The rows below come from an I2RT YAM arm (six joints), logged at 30 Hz.
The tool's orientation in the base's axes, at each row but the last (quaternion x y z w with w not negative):
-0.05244, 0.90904, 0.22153, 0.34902
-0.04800, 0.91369, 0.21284, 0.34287
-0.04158, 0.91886, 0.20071, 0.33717
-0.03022, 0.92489, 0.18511, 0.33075
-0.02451, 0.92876, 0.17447, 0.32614
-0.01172, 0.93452, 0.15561, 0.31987
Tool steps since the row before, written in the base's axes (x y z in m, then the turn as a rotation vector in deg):
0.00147, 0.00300, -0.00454, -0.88, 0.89, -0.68
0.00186, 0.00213, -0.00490, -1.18, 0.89, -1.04
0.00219, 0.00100, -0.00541, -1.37, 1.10, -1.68
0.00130, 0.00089, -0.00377, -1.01, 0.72, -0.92
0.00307, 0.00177, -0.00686, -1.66, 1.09, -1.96
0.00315, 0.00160, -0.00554, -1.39, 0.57, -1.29
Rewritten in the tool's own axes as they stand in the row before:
0.00206, 0.00066, 0.00521, 1.16, 0.77, 0.30
0.00188, -0.00025, 0.00533, 1.62, 0.71, 0.36
0.00182, -0.00139, 0.00546, 2.19, 0.73, 0.77
0.00139, -0.00062, 0.00379, 1.41, 0.55, 0.31
0.00192, -0.00094, 0.00742, 2.58, 0.68, 0.80
0.00095, -0.00043, 0.00649, 1.93, 0.35, 0.31

